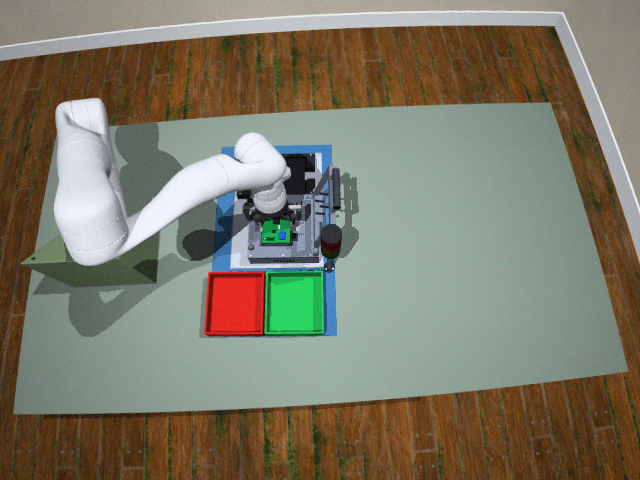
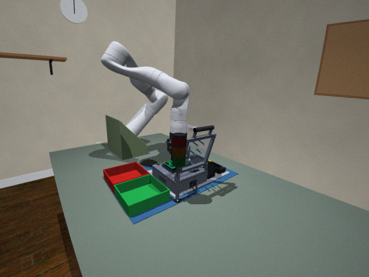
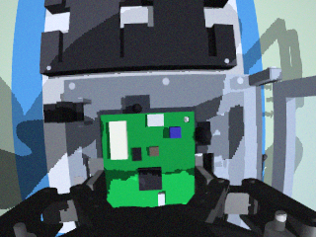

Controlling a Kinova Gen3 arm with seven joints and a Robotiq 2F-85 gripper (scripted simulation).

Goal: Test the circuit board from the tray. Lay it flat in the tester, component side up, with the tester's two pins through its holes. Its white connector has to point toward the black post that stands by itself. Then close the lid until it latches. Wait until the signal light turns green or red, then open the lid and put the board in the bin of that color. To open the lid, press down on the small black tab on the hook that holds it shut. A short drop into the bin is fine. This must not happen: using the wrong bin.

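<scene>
Now: hand right at the green circuit board. The rest, counted from my hand: nest: 10 mm ahead, 10 mm to the left, 10 mm below; black latch hook: 60 mm behind, 60 mm to the left, 10 mm above; clear lid: 120 mm ahead, 100 mm above.
</scene>
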